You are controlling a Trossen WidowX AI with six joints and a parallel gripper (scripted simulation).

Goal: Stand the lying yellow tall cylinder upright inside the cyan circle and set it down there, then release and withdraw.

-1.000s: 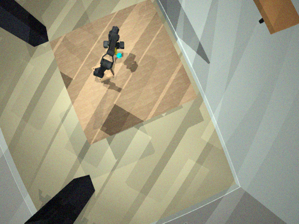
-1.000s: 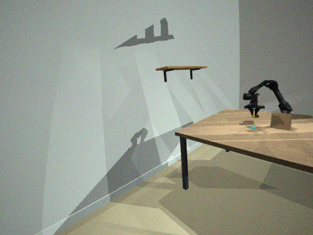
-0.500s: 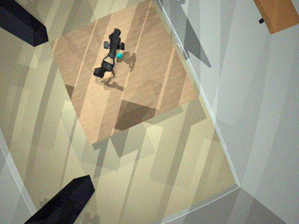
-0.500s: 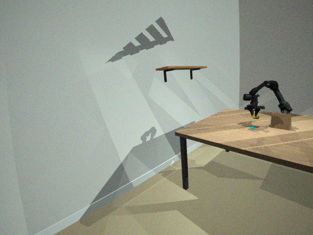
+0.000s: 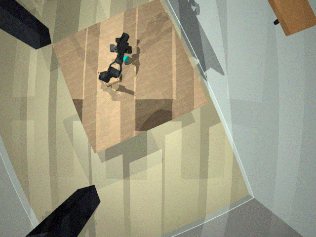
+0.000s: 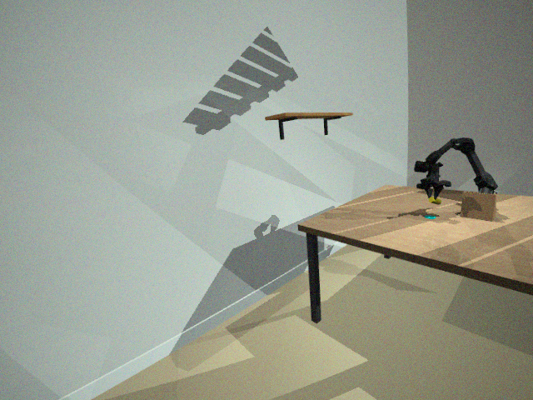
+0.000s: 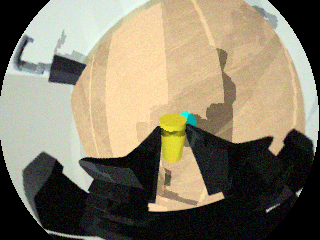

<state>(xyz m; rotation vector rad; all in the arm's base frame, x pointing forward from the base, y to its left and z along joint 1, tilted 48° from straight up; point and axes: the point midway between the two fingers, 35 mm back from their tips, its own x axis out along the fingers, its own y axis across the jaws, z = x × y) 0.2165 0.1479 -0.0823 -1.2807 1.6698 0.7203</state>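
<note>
My gripper tip is 1 cm short of the cyan circle, 2 cm to the left of it and 12 cm above it. The rest, counted from my gripper tip: yellow cylinder (1 cm behind, 2 cm to the right, 1 cm below).
</note>
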